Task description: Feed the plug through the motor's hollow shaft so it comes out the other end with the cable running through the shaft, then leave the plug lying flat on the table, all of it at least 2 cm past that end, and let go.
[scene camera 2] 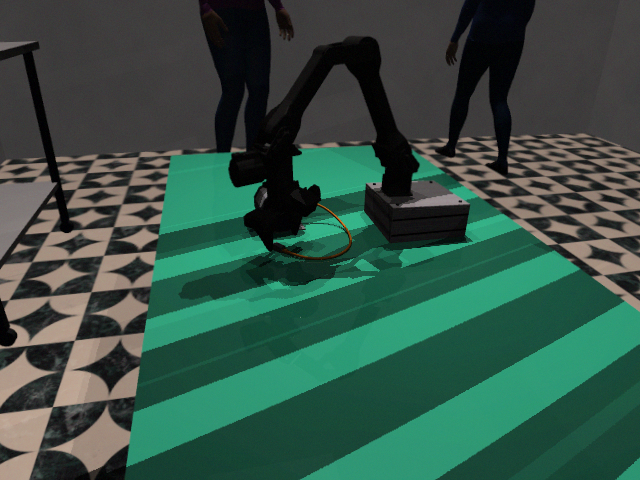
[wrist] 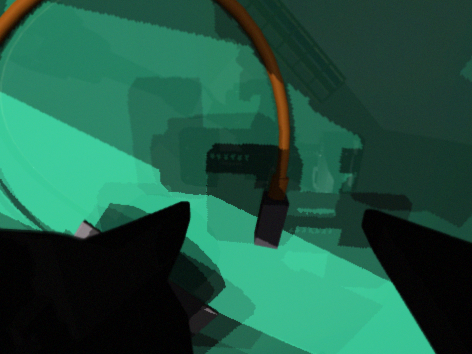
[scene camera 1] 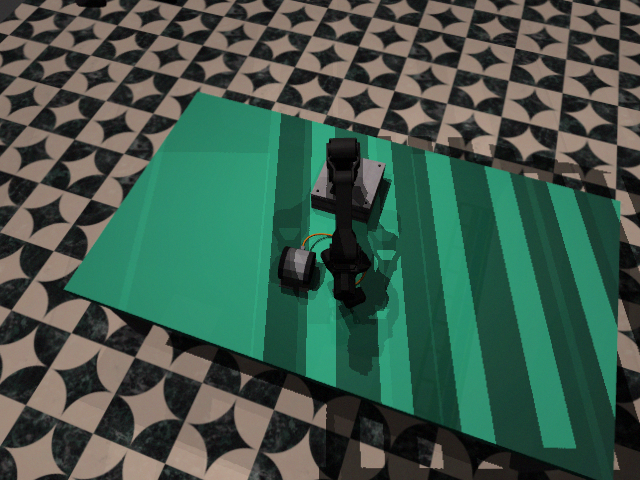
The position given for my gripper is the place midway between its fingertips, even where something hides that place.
Note:
My gripper (scene camera 2: pixel 282 242) is open, holding nothing. I also see a dark plug (wrist: pixel 272 213).
My gripper also shows in the wrist view (wrist: pixel 275 213).

